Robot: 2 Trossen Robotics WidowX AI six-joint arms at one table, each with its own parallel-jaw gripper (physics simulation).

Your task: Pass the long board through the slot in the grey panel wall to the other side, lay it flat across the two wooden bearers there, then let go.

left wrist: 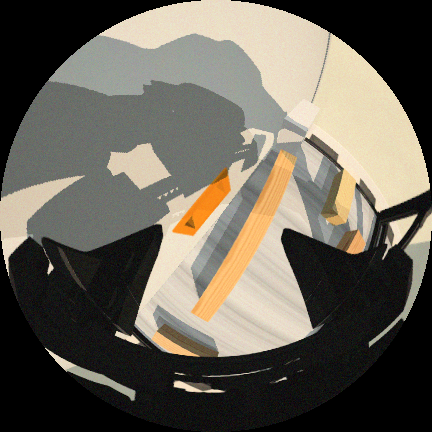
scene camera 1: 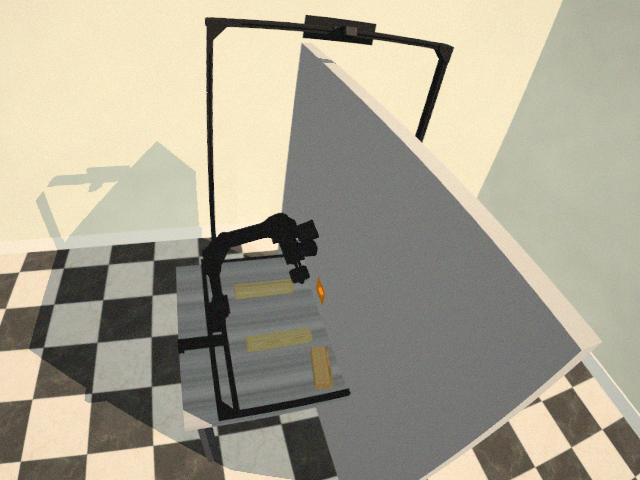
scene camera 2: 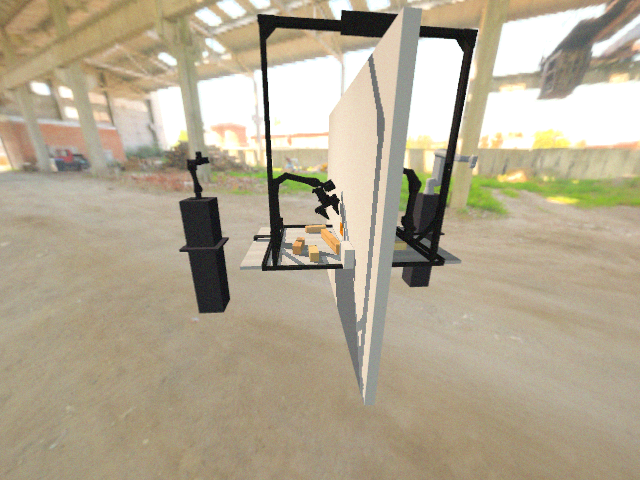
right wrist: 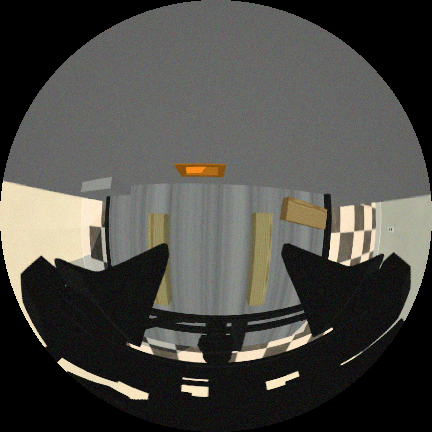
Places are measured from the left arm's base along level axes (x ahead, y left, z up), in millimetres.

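Pixels of known places: left gripper, fingertip midpoint: (left wrist: 224,232) (scene camera 2: 334,217); right gripper, fingertip midpoint: (right wrist: 227,250); right arm's base at its link origin: (scene camera 1: 216,325) (scene camera 2: 408,237) (right wrist: 215,326).
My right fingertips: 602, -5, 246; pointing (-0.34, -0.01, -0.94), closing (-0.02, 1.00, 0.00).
Observation:
Ahead of a thing's pixels: the offset from my right fingertips to its top centre, as dx, dy, dz. "spot": to the spot under its first point.
The long board @(-240, -53, -206) (scene camera 2: 330,241) (left wrist: 247,237) lies flat on the table, beside the panel wall (scene camera 1: 413,258) (scene camera 2: 356,180) (right wrist: 215,100). The orange-lined slot @(spot: -129, -60, -186) (scene camera 1: 320,290) (scene camera 2: 341,228) (left wrist: 205,205) (right wrist: 220,170) is low in the wall. My left gripper (scene camera 2: 329,210) (left wrist: 224,232) is open and empty above the board, near the wall. My right gripper (scene camera 1: 299,274) (right wrist: 227,250) is open and empty on the wall's other side, above the table. Two parallel bearers lie there: one @(+93, -152, -221) (scene camera 1: 263,289) (right wrist: 158,230) is partly hidden by a finger in the right wrist view, the other @(+83, +112, -221) (scene camera 1: 279,339) (right wrist: 260,260) shows fully.
Beyond the bearers, a wooden block @(-46, +259, -227) (scene camera 1: 321,366) (right wrist: 304,212) lies near the wall. On the board's side lie a pale block @(-367, -253, -215) (scene camera 2: 313,253) (left wrist: 340,197), a brown block @(-448, -122, -215) (scene camera 2: 298,245) (left wrist: 352,242) and another block @(-317, +253, -221) (scene camera 2: 315,228) (left wrist: 185,342). A white block (scene camera 2: 347,255) (left wrist: 302,115) adjoins the wall.

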